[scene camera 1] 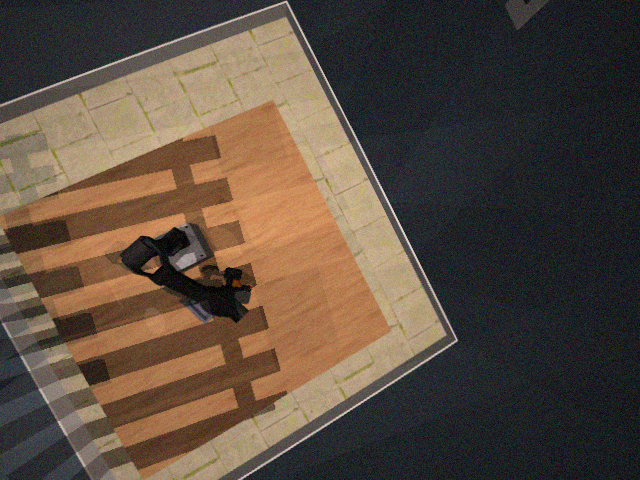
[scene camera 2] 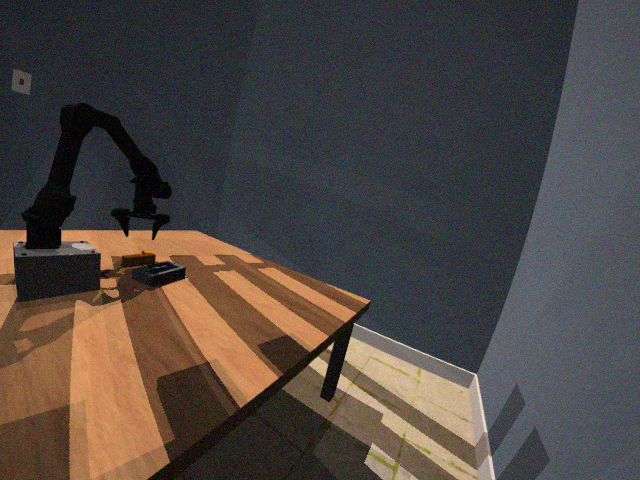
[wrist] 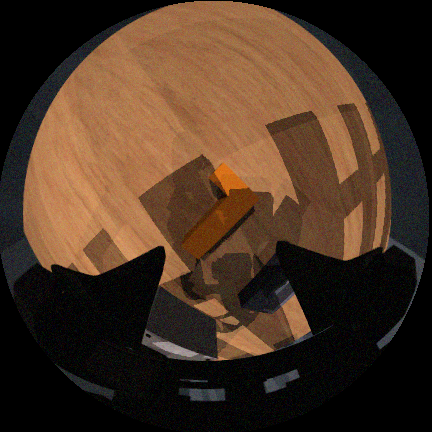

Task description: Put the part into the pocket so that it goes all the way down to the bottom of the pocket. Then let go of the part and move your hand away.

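Frame: origin at the arm's base, x ahead, y left, z up, level; metres.
Seen in the pictures: gripper, fingertip midpoint: (scene camera 1: 233,288) (scene camera 2: 140,238) (wrist: 221,249); arm's base, origin of the base link: (scene camera 1: 179,240) (scene camera 2: 42,246) (wrist: 145,350).
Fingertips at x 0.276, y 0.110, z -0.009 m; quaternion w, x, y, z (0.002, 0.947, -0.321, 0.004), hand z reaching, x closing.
Offsets run from my fingertips to a thing's top centre. Level surfaces: height alone.
The part is an orange L-shaped piece @(dx -0.002, dy +0.011, dz -0.065 m) (scene camera 1: 236,283) (scene camera 2: 136,259) (wrist: 220,224) lying on the table. The pocket is in a dark blue-grey block @(dx +0.013, dy -0.175, dz -0.059 m) (scene camera 1: 200,311) (scene camera 2: 159,274) (wrist: 265,292), which stands near the part and apart from it, on the side toward scene camera 2. In scene camera 2 its recess shows from above at a slant; in the wrist view a finger hides much of the block. My gripper (scene camera 2: 140,238) (wrist: 221,249) is open and empty, pointing down and hanging well above the part. In scene camera 1 the arm covers some of the block and parts of the gripper are hard to tell apart.
The arm's grey base box (scene camera 1: 198,246) (scene camera 2: 56,271) (wrist: 182,317) stands beside the part and the block. The wooden table @(dz -0.095 m) (scene camera 1: 294,217) (scene camera 2: 206,320) (wrist: 150,100) has striped shadows across it. Its edge and a dark leg (scene camera 2: 337,364) show in scene camera 2.
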